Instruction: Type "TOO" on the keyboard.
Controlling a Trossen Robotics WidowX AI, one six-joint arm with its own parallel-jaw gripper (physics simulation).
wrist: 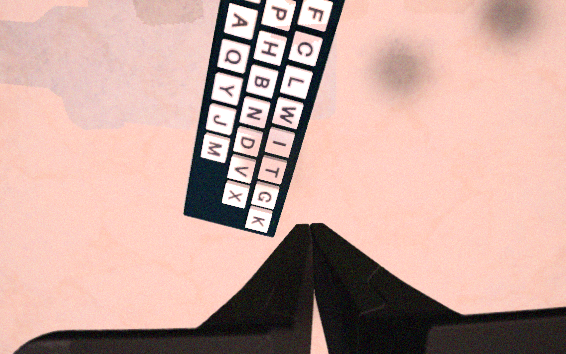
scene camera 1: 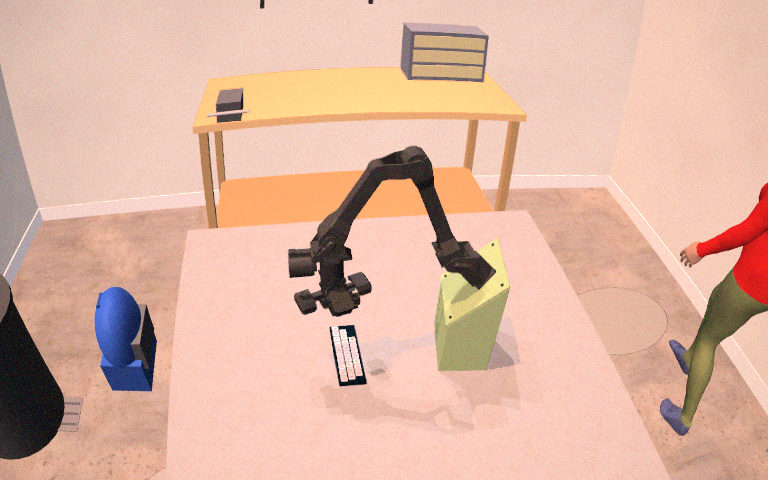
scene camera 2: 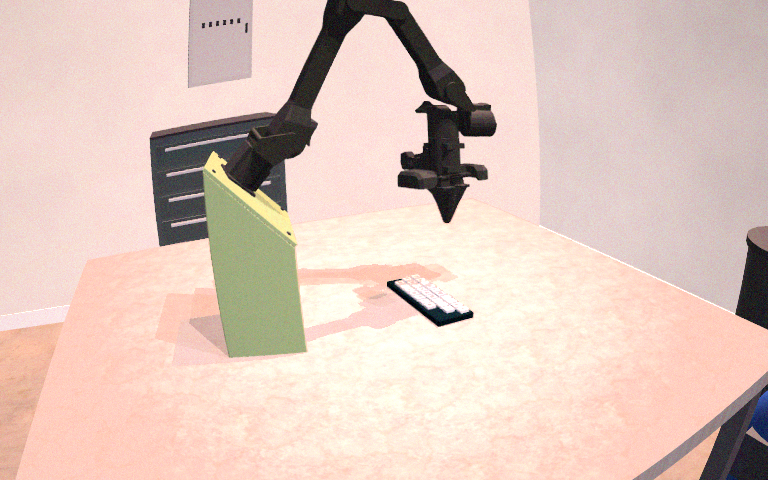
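Observation:
A dark keyboard with white keys in three rows lies flat on the table. In the wrist view the T key is in the right-hand row, between the I key and the G key. The O key does not show in the wrist view, where the upper part of the keyboard is cut off. My gripper is shut and empty, pointing down, high above the table. In the wrist view its tips appear just right of the keyboard's K-key end.
The arm's green slanted pedestal stands on the table, to the right of the keyboard in the first scene view. A wooden bench stands behind. A person stands on the right, beyond the table.

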